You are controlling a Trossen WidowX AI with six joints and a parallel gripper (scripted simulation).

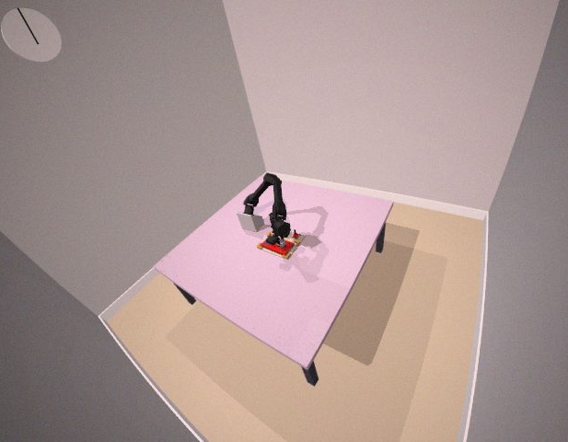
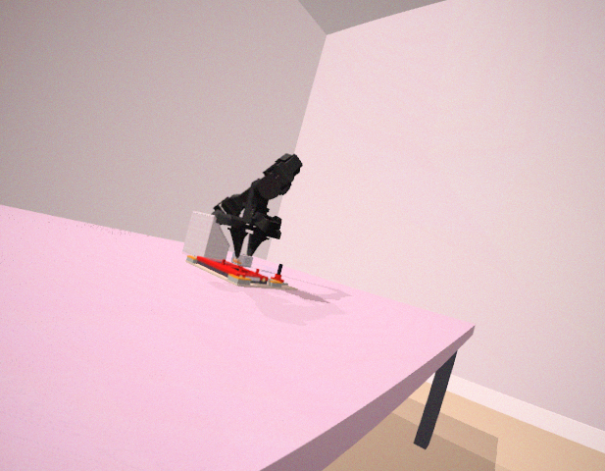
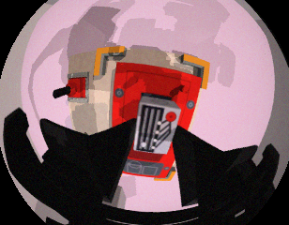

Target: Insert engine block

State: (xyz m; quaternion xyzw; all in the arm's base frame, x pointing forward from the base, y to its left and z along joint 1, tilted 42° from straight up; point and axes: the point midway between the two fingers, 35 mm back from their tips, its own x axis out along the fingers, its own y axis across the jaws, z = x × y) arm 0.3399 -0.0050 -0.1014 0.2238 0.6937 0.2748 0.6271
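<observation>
My gripper tip is now 10 mm above the engine block.
</observation>
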